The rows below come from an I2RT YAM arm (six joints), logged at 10 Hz.
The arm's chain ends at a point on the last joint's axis. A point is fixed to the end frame.
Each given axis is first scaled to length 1.
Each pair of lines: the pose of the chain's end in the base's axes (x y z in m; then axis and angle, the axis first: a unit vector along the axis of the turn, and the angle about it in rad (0 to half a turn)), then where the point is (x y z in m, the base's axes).
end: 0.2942, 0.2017, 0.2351, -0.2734, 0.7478, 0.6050, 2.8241
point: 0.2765 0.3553 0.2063
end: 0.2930, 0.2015, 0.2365, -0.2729, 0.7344, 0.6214, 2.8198
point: 0.2739 0.3560 0.2141
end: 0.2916, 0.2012, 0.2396, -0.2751, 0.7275, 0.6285, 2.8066
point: 0.2726 0.3561 0.2203
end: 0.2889, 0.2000, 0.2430, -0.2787, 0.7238, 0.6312, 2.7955
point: 0.2700 0.3551 0.2250
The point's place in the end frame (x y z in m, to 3 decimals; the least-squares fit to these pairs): -0.002 0.009 0.157
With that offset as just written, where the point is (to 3 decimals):
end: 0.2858, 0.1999, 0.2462, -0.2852, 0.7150, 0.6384, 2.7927
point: 0.265 0.355 0.231
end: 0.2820, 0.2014, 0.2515, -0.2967, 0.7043, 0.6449, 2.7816
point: 0.259 0.356 0.239
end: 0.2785, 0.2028, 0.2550, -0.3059, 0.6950, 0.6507, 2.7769
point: 0.253 0.358 0.245
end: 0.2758, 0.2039, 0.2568, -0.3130, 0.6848, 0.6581, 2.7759
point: 0.247 0.358 0.250
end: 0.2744, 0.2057, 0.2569, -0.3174, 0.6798, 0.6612, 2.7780
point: 0.244 0.360 0.251
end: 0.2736, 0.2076, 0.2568, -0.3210, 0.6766, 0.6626, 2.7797
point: 0.242 0.362 0.251
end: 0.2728, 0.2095, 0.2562, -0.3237, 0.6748, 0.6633, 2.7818
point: 0.240 0.363 0.251
